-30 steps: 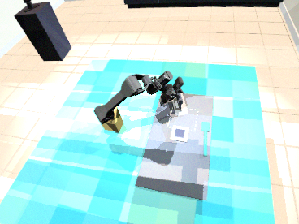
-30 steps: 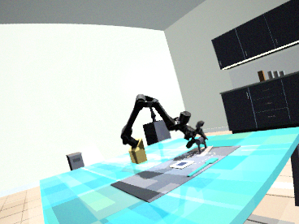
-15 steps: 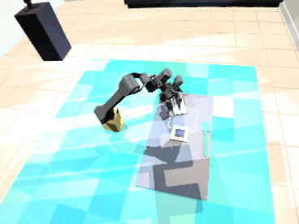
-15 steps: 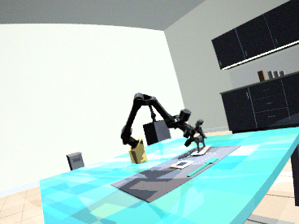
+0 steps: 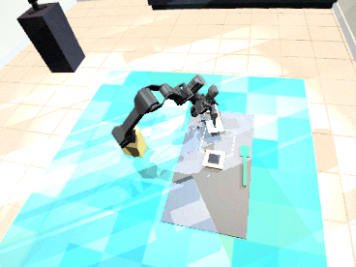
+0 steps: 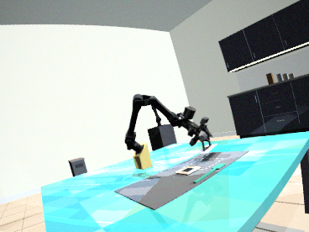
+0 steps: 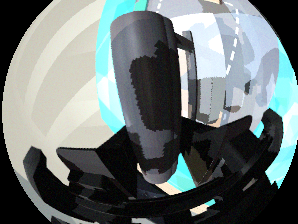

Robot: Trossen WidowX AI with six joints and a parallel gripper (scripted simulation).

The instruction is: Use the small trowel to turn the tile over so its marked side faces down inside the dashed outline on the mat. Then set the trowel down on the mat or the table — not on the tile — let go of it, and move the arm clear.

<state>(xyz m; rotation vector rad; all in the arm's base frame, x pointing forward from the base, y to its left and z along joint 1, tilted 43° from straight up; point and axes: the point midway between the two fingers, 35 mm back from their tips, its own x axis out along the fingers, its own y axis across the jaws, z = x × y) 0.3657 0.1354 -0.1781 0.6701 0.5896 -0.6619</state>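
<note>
Now: gripper tip 25 cm to the left of the white tile, 9 cm above it and 1 cm short of it. From my gripper tip the other things lie so: grey mat 26 cm to the right, 12 cm below, 1 cm ahead; then teal tool 24 cm to the right, 15 cm ahead, 9 cm below.
</note>
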